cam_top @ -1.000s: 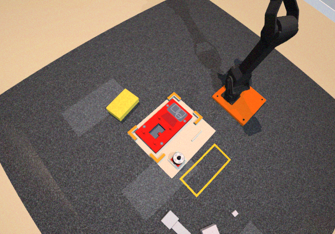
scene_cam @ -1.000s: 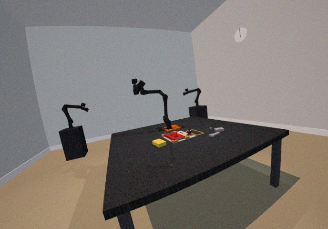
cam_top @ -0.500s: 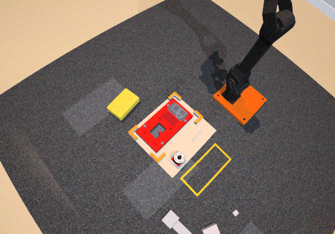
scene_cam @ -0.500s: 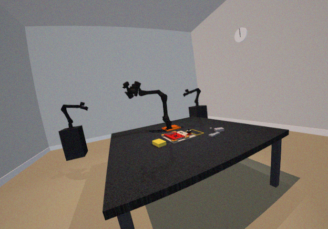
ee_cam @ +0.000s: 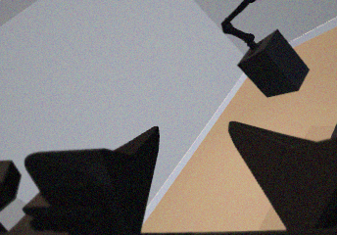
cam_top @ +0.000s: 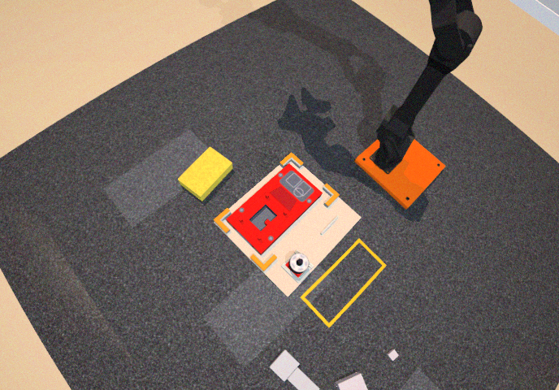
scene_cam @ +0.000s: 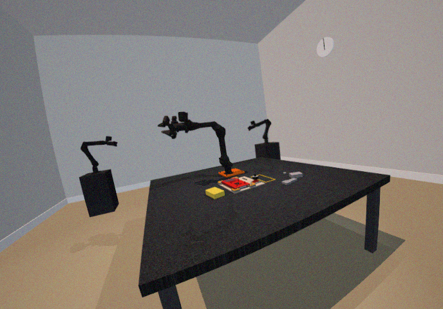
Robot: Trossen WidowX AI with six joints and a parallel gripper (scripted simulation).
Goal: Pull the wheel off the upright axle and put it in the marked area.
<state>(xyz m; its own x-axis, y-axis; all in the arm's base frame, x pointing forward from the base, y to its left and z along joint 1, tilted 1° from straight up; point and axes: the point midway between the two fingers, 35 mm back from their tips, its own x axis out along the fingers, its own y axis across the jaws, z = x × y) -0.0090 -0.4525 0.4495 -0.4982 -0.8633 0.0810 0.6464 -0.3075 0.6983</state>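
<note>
Now: the wheel 38 cm ahead of my gripper tip, 53 cm to the left of it and 42 cm below it. From my gripper tip the other things lie so: yellow block: 39 cm ahead, 23 cm to the left, 44 cm below; then grey chip: 37 cm ahead, 80 cm to the left, 45 cm below.
</note>
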